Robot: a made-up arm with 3 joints. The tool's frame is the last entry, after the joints. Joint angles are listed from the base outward.
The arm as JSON. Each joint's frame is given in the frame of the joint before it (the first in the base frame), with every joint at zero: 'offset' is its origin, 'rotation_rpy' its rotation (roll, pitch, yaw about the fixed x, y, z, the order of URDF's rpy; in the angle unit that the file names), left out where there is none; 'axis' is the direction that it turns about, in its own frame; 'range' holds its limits. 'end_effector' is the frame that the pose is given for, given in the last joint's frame.
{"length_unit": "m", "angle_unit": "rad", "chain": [
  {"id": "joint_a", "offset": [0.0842, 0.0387, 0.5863], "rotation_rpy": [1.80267, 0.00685, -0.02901], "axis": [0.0, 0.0, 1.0], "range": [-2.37, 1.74]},
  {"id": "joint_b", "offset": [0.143, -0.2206, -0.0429], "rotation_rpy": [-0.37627, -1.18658, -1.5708], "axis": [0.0, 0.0, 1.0], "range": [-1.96, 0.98]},
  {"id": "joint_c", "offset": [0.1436, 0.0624, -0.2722], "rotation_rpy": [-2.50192, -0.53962, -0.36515], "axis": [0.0, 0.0, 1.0], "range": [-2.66, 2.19]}
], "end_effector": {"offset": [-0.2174, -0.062, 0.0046], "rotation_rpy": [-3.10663, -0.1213, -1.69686]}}
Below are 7 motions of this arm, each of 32 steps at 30 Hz.
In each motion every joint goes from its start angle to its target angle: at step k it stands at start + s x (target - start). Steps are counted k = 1, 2, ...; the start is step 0. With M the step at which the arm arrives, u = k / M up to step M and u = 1 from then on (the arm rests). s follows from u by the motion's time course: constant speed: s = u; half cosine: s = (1 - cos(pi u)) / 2; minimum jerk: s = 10 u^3 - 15 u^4 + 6 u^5.
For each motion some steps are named. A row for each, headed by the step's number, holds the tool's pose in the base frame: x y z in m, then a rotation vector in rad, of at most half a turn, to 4 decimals.
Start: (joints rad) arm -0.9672 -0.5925 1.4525
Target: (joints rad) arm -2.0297 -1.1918 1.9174
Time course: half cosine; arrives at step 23
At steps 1, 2, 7, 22, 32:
1: -0.2151 -0.0052 0.1359 -1.0662 0.6328 -1.3930
2: -0.2221 -0.0087 0.1429 -1.0882 0.6358 -1.3913
7: -0.3014 -0.0571 0.2536 -1.3968 0.6503 -1.3399
22: -0.2217 -0.1786 0.7465 -2.4144 0.1911 -0.5934
32: -0.2195 -0.1787 0.7486 -2.4178 0.1862 -0.5867

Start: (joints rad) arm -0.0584 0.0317 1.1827
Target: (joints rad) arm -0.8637 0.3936 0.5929
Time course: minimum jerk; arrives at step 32
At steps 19, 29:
19: 0.0620 0.3475 0.0484 0.0981 0.4633 -0.4819
29: -0.1076 0.3960 0.1146 0.1722 0.6774 -0.1872

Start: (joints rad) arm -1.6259 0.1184 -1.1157
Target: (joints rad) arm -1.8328 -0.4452 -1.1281
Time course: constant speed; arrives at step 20
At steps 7, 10, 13, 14, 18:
7: -0.4944 0.1914 0.7534 0.8304 1.5748 1.3065
10: -0.4879 0.1890 0.7731 0.7922 1.6818 1.2750
13: -0.4808 0.1870 0.7924 0.7507 1.7879 1.2430
14: -0.4783 0.1864 0.7988 0.7361 1.8230 1.2323
18: -0.4678 0.1843 0.8235 0.6738 1.9620 1.1886

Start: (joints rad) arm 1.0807 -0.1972 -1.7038
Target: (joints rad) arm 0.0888 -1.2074 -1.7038
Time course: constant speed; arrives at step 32
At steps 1, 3, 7, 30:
1: 0.5003 0.1972 0.2155 -0.8614 -0.5214 1.0493
3: 0.4680 0.2117 0.1920 -0.7824 -0.4489 1.0456
7: 0.3999 0.2398 0.1538 -0.6321 -0.2968 1.0306
30: 0.0133 0.3693 0.1370 0.0115 0.7055 0.7652

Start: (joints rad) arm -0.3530 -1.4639 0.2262
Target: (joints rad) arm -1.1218 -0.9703 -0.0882
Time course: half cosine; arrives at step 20
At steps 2, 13, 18, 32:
2: -0.0756 0.1379 0.0202 -0.8575 0.9942 -1.1242
13: -0.3364 0.1987 0.1424 -0.7970 1.3664 -0.4158
18: -0.4164 0.2128 0.2277 -0.7207 1.5113 -0.1774
32: -0.4235 0.2139 0.2373 -0.7116 1.5257 -0.1544

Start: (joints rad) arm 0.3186 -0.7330 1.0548
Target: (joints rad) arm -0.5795 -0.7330 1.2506
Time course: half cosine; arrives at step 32
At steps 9, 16, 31, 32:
9: 0.3505 0.0283 0.0850 -0.2316 0.0427 -1.6830
16: 0.1986 0.0335 0.0370 -0.4611 0.2269 -1.6354
31: -0.0454 0.0217 0.0515 -0.8316 0.4837 -1.5071
32: -0.0466 0.0216 0.0519 -0.8334 0.4848 -1.5063

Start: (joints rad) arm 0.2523 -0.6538 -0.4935
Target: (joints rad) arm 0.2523 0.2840 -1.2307
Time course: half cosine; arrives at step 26
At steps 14, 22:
14: 0.2281 0.3593 0.0619 -0.2186 -0.1030 0.7267
22: 0.1880 0.3177 0.0393 -0.3239 -0.3281 1.2618

